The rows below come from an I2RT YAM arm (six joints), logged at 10 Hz.
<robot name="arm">
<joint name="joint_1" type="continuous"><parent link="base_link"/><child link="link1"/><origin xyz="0 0 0.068"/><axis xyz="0 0 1"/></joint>
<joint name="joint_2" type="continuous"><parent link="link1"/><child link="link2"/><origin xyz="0.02 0.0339 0.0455"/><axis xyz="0 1 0"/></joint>
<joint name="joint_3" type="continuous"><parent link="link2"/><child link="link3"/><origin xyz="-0.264 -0.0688 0"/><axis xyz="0 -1 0"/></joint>
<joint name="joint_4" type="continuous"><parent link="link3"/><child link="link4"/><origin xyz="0.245 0.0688 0.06"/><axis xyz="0 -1 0"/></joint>
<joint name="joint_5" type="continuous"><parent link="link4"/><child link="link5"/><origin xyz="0.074 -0.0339 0.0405"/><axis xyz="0 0 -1"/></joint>
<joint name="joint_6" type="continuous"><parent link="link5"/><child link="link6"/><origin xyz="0.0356 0 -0.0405"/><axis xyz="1 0 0"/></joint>
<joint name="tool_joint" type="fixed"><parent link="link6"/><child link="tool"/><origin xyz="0 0 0" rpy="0 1.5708 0"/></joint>
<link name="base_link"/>
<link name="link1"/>
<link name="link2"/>
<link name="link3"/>
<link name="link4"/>
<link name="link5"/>
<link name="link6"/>
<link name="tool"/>
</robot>
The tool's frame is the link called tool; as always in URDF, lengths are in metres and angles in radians. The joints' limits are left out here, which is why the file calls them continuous.
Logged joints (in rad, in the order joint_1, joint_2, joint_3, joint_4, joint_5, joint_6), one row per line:
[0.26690, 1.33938, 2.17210, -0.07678, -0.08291, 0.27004]
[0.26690, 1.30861, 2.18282, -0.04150, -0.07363, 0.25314]
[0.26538, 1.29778, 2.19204, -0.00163, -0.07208, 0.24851]
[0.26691, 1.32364, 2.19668, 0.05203, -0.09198, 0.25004]
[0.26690, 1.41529, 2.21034, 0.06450, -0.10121, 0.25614]
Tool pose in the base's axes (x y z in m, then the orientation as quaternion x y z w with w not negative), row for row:
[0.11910, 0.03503, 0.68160, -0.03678, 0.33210, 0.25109, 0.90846]
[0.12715, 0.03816, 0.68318, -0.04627, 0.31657, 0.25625, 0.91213]
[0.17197, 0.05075, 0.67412, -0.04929, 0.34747, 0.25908, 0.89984]
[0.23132, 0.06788, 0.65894, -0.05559, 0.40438, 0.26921, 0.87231]
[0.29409, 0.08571, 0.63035, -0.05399, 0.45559, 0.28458, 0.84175]
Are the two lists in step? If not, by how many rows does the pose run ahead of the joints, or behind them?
The pose runs 2 rows ahead of the joints: the pose in row i belongs to the joints in row i + 2.
